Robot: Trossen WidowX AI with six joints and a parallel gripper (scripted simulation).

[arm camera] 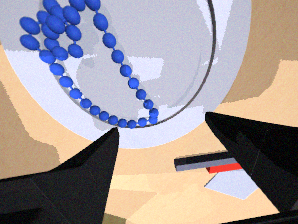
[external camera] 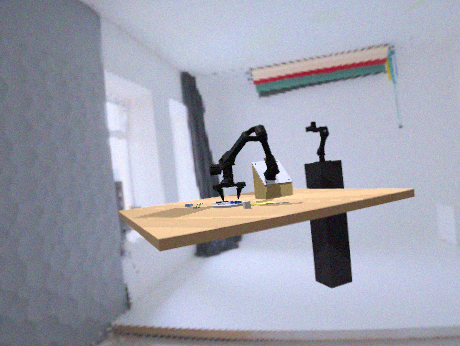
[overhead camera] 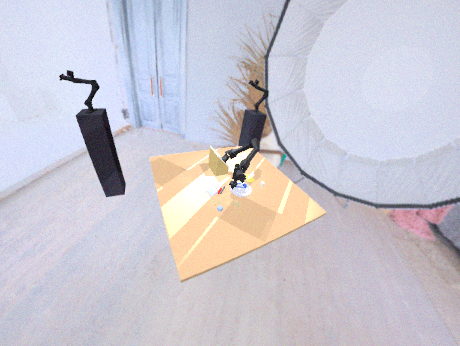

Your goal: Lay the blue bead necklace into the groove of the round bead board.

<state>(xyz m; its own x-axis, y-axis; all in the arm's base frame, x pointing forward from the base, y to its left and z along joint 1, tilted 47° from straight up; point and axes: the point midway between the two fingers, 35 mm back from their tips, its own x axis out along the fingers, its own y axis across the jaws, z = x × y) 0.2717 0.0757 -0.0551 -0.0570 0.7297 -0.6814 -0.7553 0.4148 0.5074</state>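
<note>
Right now my gripper tip is 30 mm short of the round bead board, 60 mm to the right of it and 10 mm above it. Round my gripper tip: yellow flat piece (100 mm behind, 220 mm to the left, 20 mm below); pale blue cube (200 mm ahead, 210 mm to the right, 10 mm below); red-and-grey object (120 mm to the right, 20 mm below).
</note>
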